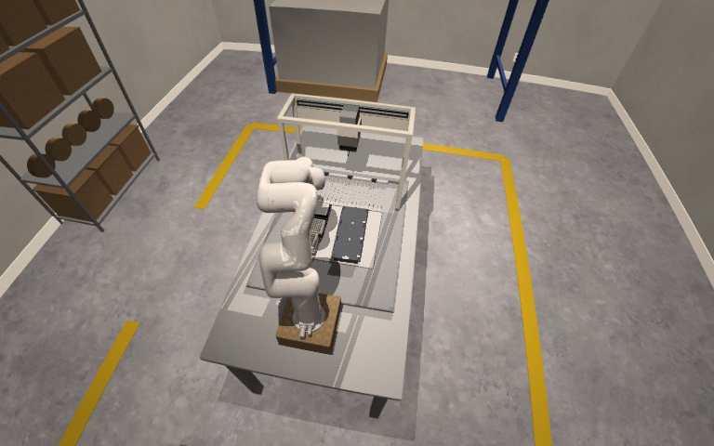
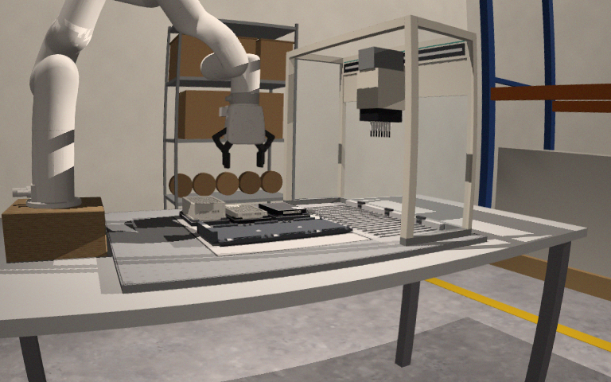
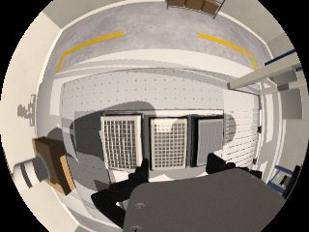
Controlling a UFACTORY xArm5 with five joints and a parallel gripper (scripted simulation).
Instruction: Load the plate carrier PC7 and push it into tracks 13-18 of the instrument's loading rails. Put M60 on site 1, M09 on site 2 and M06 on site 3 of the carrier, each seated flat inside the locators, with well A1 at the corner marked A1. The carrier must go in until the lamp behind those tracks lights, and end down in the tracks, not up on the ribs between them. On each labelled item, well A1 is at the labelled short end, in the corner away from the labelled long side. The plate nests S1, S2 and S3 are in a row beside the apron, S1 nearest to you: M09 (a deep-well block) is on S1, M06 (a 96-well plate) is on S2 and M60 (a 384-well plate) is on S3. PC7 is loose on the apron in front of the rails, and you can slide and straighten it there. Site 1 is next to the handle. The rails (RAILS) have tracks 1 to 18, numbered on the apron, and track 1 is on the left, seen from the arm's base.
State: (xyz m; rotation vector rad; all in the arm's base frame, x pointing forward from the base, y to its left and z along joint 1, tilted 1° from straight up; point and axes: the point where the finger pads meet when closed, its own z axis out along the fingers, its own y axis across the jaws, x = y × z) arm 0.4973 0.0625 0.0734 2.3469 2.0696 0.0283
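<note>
The 96-well plate M06 lies 120 mm below my hand. Also, from my hand: plate nest S2: 140 mm below; dark nest S1: 110 mm behind, 20 mm to the left, 140 mm below; carrier PC7: 20 mm behind, 200 mm to the right, 130 mm below.
</note>
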